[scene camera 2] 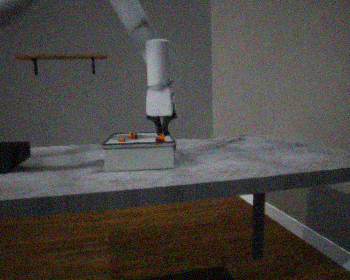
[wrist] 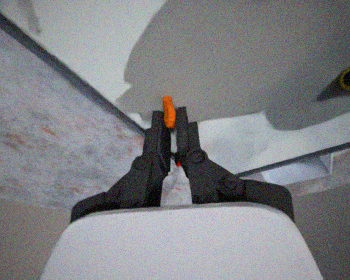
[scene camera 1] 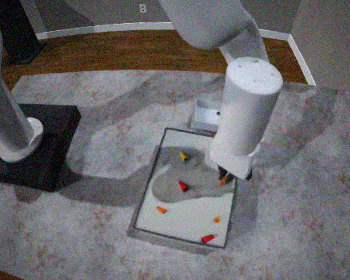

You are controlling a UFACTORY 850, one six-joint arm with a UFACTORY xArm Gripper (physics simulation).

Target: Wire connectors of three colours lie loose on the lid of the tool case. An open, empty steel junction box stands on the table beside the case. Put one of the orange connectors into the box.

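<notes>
My gripper [scene camera 1: 225,176] [scene camera 2: 161,131] [wrist: 173,122] is shut on an orange connector [scene camera 1: 223,181] [scene camera 2: 162,136], which also shows between the fingertips in the wrist view [wrist: 169,111]. It is low over the lid near one long edge of the tool case [scene camera 1: 195,220] [scene camera 2: 137,158]; whether the connector touches the lid is unclear. Two more orange connectors [scene camera 1: 161,210] [scene camera 1: 216,219] lie on the lid. The steel junction box [scene camera 1: 206,115] [wrist: 300,172] stands beyond the case's far end, partly hidden by the arm in scene camera 1.
Two red connectors [scene camera 1: 183,186] [scene camera 1: 207,239] and a yellow one [scene camera 1: 184,156] [wrist: 346,79] lie on the lid. A small red spot [wrist: 179,163] shows between the fingers further back in the wrist view. The black robot base plate [scene camera 1: 55,145] is at the left.
</notes>
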